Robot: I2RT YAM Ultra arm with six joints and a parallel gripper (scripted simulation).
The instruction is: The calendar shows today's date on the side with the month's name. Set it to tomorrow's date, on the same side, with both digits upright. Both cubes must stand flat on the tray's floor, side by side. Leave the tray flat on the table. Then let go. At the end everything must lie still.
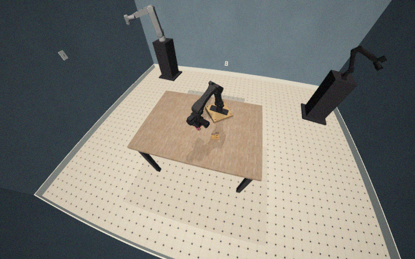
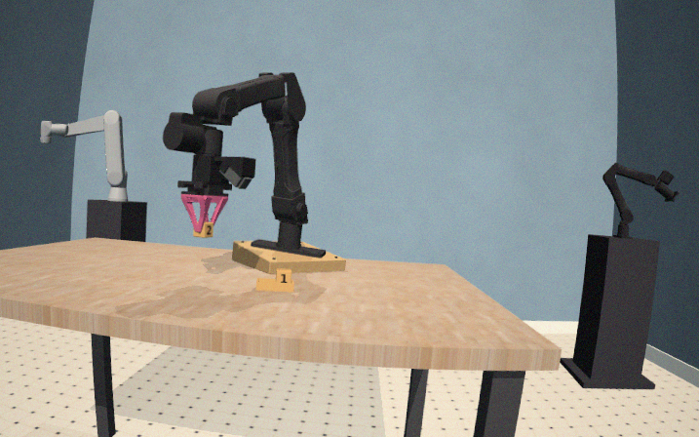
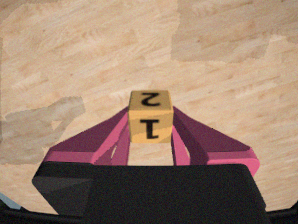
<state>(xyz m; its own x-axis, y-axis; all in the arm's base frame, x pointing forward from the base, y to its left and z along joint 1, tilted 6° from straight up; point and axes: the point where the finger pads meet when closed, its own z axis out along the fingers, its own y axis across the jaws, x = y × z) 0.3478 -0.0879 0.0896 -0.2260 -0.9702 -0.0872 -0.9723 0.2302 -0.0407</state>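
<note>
The tan tray is 30 mm behind my hand, 150 mm to the left of it and 100 mm below it. Round my hand: digit cube right at my hand.
</note>
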